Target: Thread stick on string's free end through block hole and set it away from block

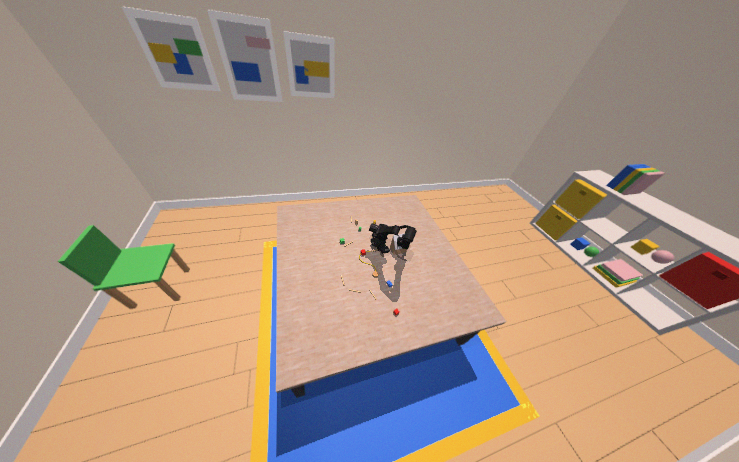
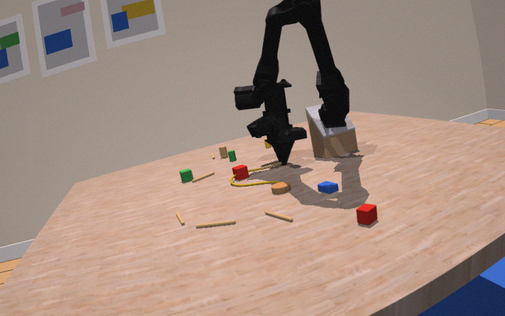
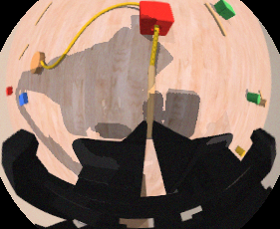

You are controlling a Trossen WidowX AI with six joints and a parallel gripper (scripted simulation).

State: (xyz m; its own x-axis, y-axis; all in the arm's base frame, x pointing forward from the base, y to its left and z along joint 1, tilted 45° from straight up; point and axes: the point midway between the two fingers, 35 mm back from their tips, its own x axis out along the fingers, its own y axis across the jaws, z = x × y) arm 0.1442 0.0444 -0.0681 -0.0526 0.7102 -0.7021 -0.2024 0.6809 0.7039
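Now: gripper tip 4 cm short of the thin wooden stick, 1 cm to the right of it and 1 cm below it. Round my gripper tip: green cylinder 22 cm to the right, 10 cm ahead, 2 cm above; then round wooden button 21 cm to the left, 6 cm ahead, 1 cm above; then green cube 25 cm ahead, 10 cm to the right, 1 cm above.
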